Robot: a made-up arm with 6 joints. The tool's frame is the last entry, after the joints. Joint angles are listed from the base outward. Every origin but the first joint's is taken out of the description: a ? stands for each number. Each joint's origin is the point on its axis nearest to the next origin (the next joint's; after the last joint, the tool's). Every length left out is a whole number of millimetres.
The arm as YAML. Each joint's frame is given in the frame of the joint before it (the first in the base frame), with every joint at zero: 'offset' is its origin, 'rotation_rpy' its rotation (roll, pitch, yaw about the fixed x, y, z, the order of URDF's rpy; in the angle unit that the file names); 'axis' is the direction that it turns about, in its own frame. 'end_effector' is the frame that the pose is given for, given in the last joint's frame.
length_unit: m
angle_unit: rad
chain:
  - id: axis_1
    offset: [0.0, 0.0, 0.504]
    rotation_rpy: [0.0, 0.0, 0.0]
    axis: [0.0, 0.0, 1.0]
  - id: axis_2
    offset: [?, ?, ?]
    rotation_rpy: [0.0, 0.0, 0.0]
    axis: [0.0, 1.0, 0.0]
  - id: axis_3
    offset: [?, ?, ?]
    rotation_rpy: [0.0, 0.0, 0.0]
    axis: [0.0, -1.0, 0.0]
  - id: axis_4
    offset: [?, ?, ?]
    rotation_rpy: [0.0, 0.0, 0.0]
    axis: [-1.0, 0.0, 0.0]
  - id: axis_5
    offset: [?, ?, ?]
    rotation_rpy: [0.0, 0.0, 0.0]
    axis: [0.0, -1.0, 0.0]
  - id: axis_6
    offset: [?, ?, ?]
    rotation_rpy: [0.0, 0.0, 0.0]
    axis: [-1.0, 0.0, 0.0]
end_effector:
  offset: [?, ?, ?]
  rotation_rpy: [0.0, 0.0, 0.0]
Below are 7 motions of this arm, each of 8 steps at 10 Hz.
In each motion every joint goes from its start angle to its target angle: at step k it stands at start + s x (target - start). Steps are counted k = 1, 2, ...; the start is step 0. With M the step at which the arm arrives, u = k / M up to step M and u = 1 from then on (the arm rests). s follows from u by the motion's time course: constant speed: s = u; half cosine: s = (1 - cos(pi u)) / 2; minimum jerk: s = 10 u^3 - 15 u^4 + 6 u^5.
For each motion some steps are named. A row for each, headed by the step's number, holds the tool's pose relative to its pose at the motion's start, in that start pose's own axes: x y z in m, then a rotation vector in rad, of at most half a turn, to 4 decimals.
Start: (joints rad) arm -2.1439 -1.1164 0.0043 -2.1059 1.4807 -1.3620
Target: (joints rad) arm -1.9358 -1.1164 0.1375 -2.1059 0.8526 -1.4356
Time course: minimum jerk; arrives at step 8
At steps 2, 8:
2: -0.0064 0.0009 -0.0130 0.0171 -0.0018 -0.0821
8: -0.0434 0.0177 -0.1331 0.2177 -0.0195 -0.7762

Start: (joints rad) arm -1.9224 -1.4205 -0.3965 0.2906 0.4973 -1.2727
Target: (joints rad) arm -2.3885 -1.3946 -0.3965 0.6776 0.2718 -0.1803
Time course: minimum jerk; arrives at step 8
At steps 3, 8:
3: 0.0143 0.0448 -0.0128 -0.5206 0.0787 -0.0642
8: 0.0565 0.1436 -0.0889 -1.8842 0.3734 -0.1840

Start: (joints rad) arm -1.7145 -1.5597 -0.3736 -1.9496 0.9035 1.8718
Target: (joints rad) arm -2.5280 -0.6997 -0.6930 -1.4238 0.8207 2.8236
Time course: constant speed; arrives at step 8
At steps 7, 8:
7: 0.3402 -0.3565 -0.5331 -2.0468 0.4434 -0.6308
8: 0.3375 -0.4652 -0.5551 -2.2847 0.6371 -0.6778

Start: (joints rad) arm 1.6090 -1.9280 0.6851 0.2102 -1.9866 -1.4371
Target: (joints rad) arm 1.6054 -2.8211 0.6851 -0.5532 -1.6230 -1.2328
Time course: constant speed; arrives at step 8
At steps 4, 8:
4: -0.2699 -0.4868 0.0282 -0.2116 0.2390 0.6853
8: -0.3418 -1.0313 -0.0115 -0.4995 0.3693 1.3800

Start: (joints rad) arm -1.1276 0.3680 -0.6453 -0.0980 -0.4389 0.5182
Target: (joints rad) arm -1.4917 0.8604 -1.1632 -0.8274 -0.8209 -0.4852
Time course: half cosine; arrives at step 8
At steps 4, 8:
4: 0.1539 0.1352 -0.4022 1.0444 0.6298 0.2848
8: 0.0636 0.4021 -0.6851 2.0037 1.4533 0.2917

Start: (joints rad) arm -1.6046 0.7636 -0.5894 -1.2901 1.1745 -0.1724
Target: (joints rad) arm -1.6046 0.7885 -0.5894 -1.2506 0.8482 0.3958
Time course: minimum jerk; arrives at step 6
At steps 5, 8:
5: 0.0065 -0.0136 -0.0040 -0.5829 0.3226 0.0537
8: 0.0067 -0.0141 -0.0041 -0.6041 0.3343 0.0589

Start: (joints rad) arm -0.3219 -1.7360 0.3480 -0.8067 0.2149 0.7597
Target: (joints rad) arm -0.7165 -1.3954 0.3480 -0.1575 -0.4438 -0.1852
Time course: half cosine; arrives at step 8
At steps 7, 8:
7: 0.0492 0.2417 -0.3017 -0.1588 0.8982 0.1385
8: 0.0494 0.2491 -0.3149 -0.1717 0.9311 0.1153

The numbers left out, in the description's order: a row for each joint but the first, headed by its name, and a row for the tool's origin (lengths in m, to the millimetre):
axis_2: 0.0 0.0 0.0
axis_3: 0.0 0.0 0.641
axis_4: 0.909 0.0 0.0
axis_5: 0.0 -0.191 0.0
axis_6: 0.0 0.0 0.0
tool: 0.0 0.0 0.0

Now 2 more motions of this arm.
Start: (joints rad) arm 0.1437 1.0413 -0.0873 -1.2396 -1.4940 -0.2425
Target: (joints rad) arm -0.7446 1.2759 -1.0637 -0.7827 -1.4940 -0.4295
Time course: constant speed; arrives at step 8
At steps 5, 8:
5: 0.0697 -0.6891 -0.1417 0.8013 0.3621 0.1436
8: 0.2695 -0.8413 -0.4247 1.0617 0.8306 0.1993

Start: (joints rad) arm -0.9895 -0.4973 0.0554 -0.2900 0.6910 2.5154
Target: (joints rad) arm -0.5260 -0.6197 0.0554 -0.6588 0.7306 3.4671
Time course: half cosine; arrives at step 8
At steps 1, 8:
1: -0.0017 -0.0063 0.0069 -0.0082 0.0029 0.0014
8: -0.0587 -0.1928 0.1296 -0.2132 -0.0123 0.1112

